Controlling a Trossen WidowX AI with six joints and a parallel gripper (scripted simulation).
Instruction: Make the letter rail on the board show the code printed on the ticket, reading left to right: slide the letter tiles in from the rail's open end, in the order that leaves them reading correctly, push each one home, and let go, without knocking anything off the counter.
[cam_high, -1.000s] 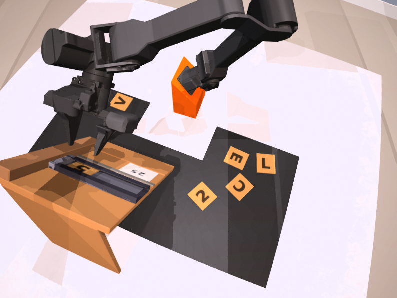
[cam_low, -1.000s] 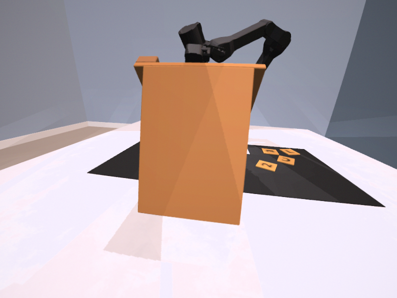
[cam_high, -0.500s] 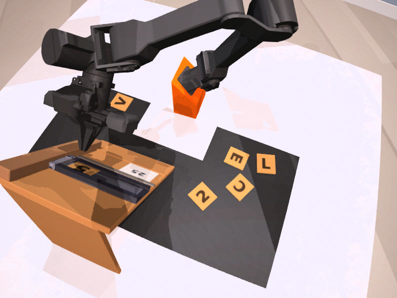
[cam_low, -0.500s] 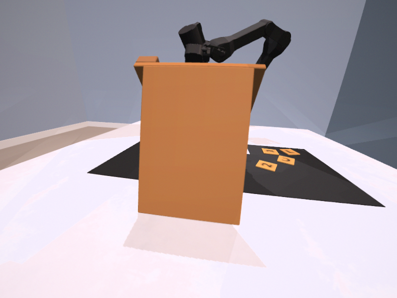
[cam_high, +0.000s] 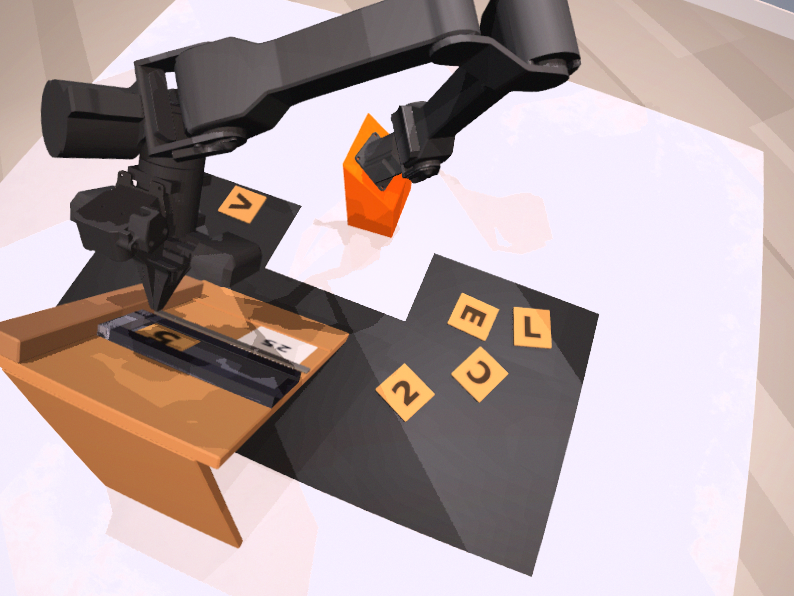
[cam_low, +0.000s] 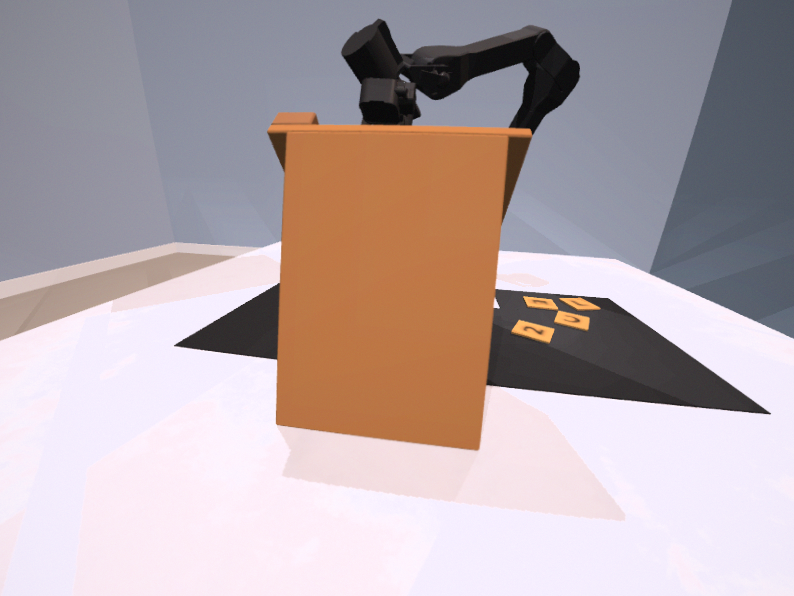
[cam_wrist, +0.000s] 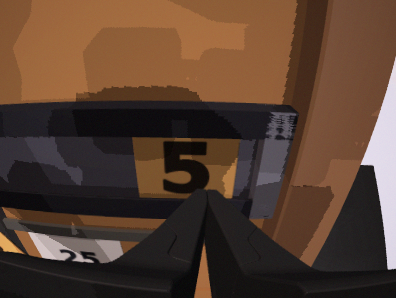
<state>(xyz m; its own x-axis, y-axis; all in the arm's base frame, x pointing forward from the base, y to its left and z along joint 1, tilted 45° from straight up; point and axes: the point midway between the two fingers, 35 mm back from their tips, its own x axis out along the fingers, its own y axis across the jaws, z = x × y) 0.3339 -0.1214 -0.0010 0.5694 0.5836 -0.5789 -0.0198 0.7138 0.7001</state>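
The tile marked 5 lies 3 cm below my gripper tip, 2 cm ahead of it and 1 cm to the left of it. Round my gripper tip: black mat: 21 cm below, 14 cm behind, 10 cm to the left; tile marked 2: 25 cm to the left, 20 cm below, 8 cm behind; white ticket: 10 cm to the left, 10 cm below, 4 cm behind.
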